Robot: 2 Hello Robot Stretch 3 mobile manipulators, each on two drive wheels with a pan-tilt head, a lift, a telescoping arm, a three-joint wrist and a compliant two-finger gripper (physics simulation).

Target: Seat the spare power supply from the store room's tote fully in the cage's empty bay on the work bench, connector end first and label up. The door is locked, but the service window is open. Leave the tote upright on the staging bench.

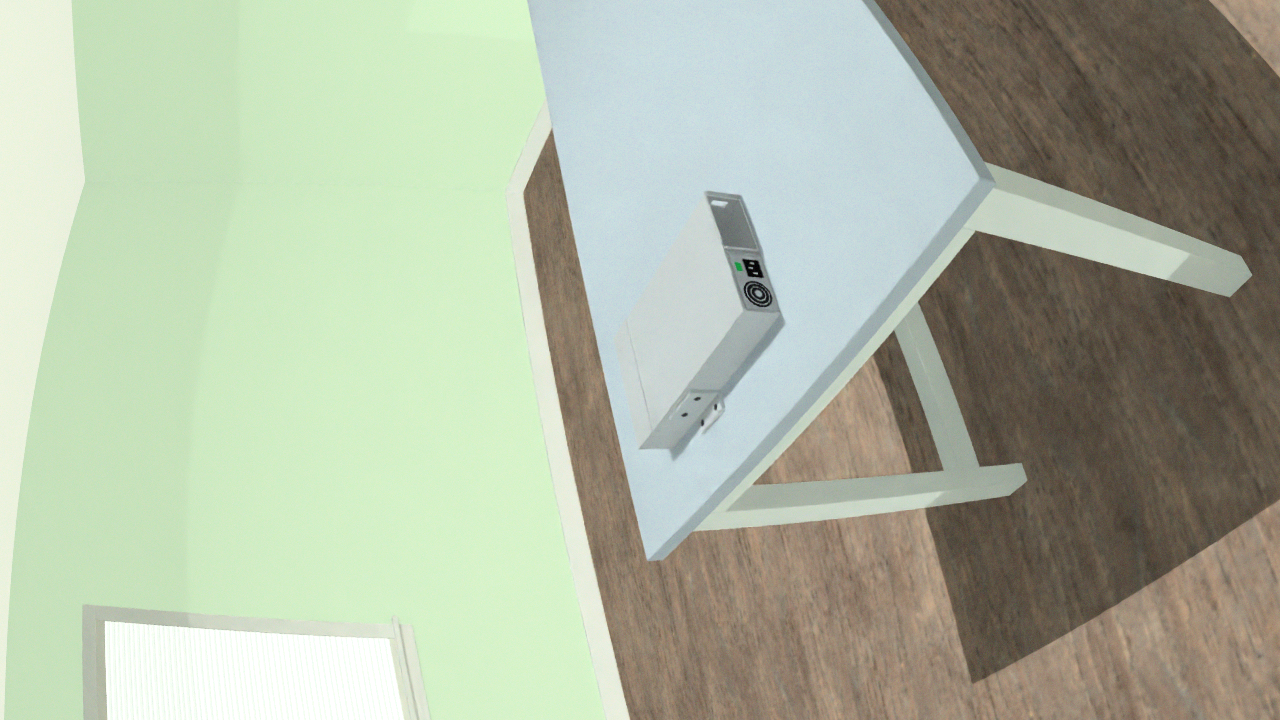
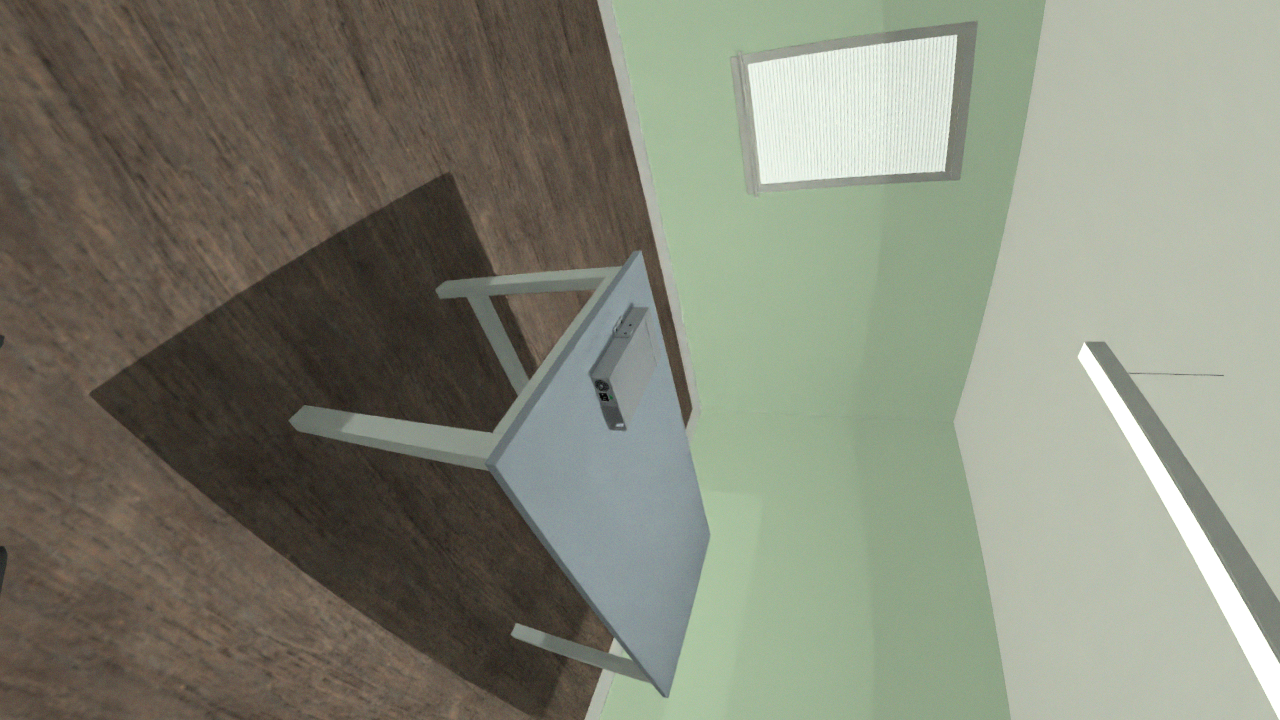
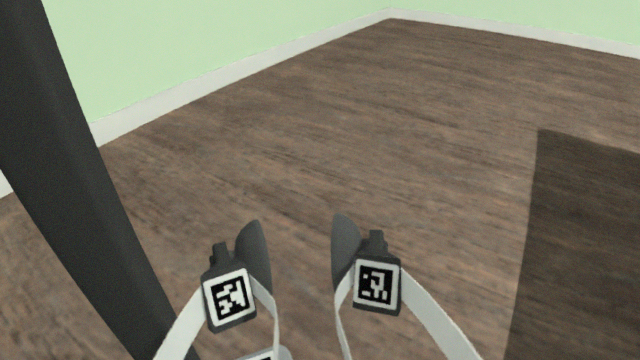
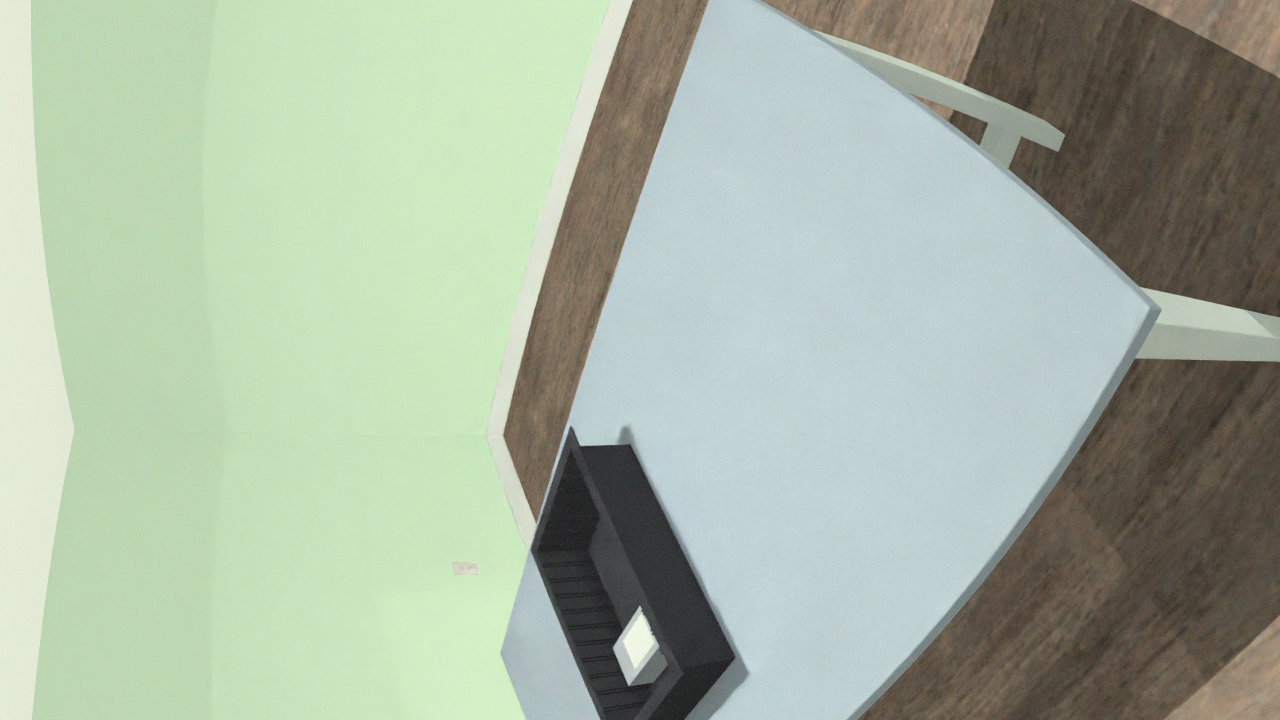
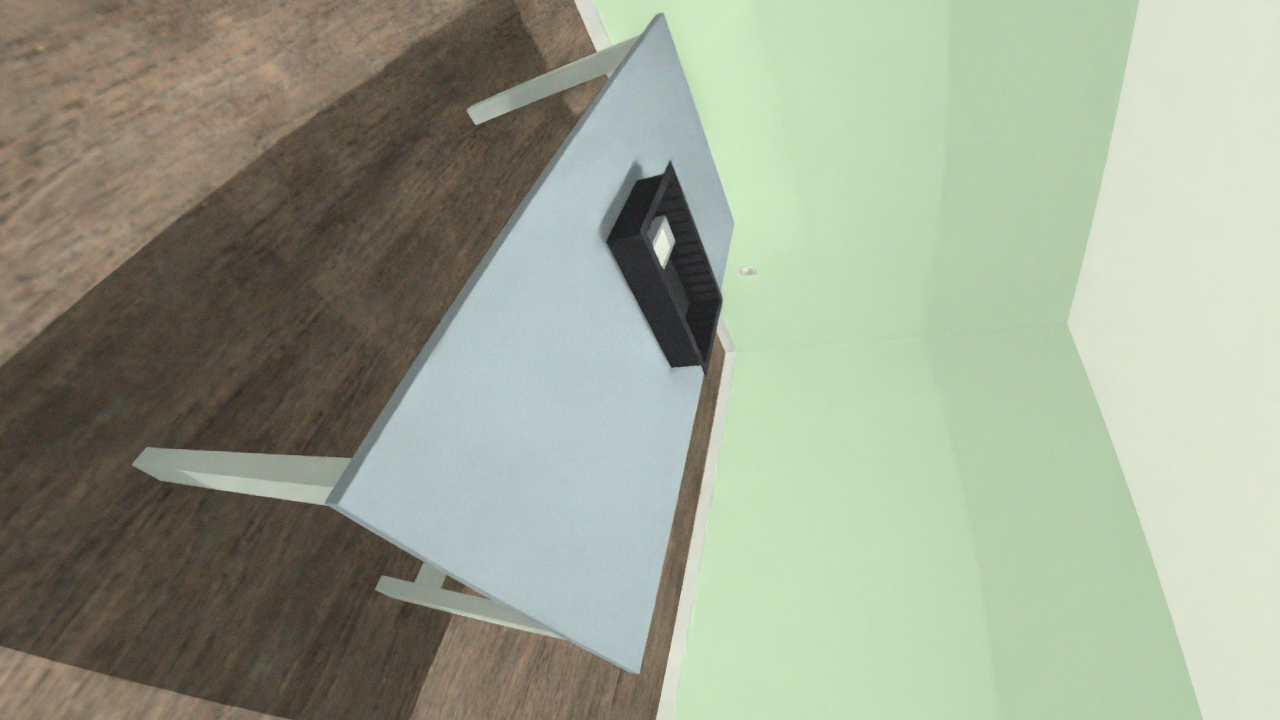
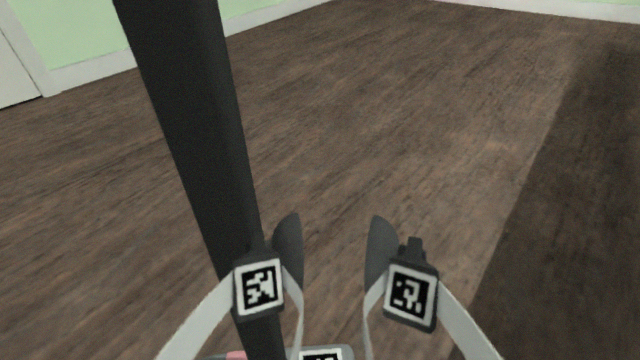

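Note:
The grey cage [image 1: 684, 313] [image 2: 626, 362] lies on the work bench [image 1: 760, 107] [image 2: 581, 519]. Its front shows an open bay [image 1: 733, 222] beside a fitted unit with a socket, a green mark and a round fan. The black tote [image 4: 666, 564] [image 5: 648, 291] stands upright on the staging bench [image 4: 850, 358] [image 5: 519, 429]. In it the power supply [image 4: 637, 646] [image 5: 662, 241] shows a pale label; its connector end cannot be made out. The r1 gripper [image 3: 301, 255] is open and empty above the floor. The r2 gripper [image 6: 334, 255] is open and empty above the floor, away from the tote.
A window with a ribbed white pane [image 1: 250, 671] [image 2: 854, 111] is in r1's green wall. A ceiling lamp [image 2: 1181, 510] hangs in r1's room. Bench legs [image 1: 1109, 232] [image 5: 250, 474] stand on the wood floor. A dark mast [image 3: 65, 175] [image 6: 195, 140] stands left of each gripper.

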